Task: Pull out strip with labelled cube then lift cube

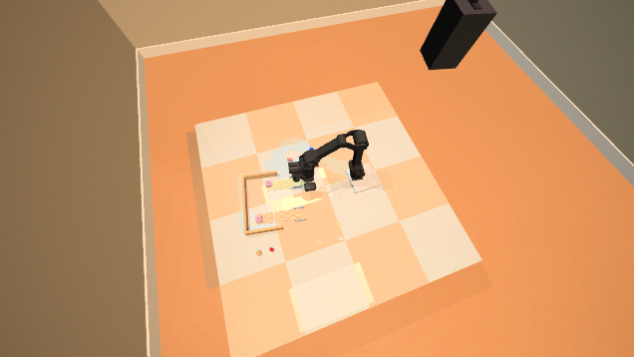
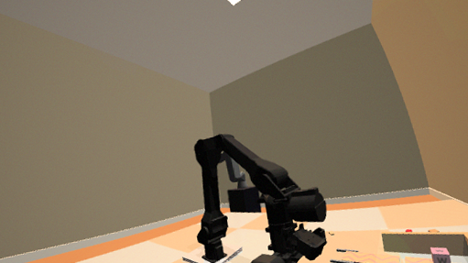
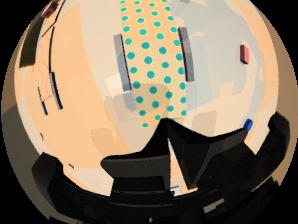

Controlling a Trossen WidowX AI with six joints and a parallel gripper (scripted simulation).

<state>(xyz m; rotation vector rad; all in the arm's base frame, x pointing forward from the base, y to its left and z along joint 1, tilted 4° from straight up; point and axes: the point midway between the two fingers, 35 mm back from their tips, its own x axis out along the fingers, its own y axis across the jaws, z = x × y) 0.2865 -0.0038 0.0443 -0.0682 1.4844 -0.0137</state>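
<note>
Now: gripper tip 9 cm short of the pink block and 15 cm to the left of it.
</note>
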